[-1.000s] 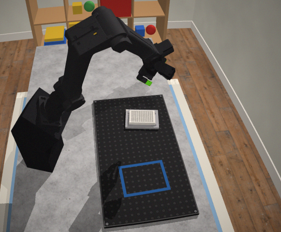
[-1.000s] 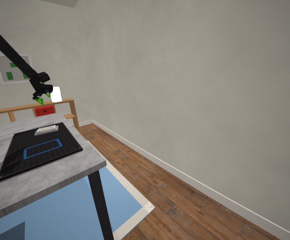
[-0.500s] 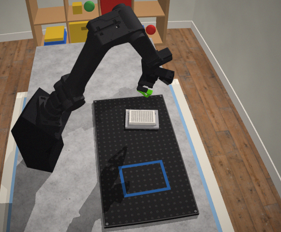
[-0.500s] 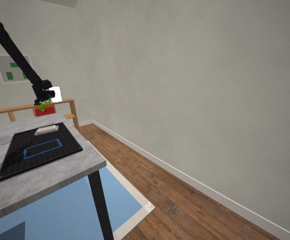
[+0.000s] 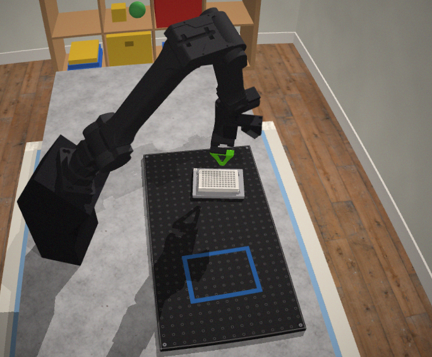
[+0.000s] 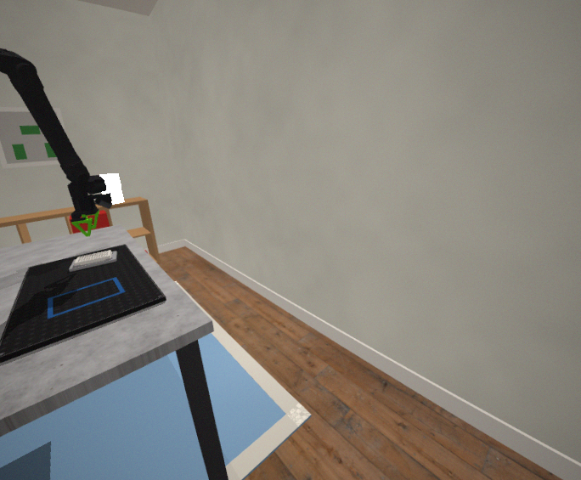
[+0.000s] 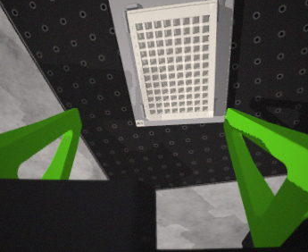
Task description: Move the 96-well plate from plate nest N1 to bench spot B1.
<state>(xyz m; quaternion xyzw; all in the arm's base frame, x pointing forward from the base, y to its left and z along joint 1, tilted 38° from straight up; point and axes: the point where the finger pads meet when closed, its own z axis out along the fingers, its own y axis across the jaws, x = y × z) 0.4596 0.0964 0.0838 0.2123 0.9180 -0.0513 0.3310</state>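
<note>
The white 96-well plate lies 2 cm behind my hand, 1 cm to the right of it and 11 cm below it. From my hand the other things lie so: grey plate nest (2 cm behind, 1 cm to the right, 13 cm below).
</note>
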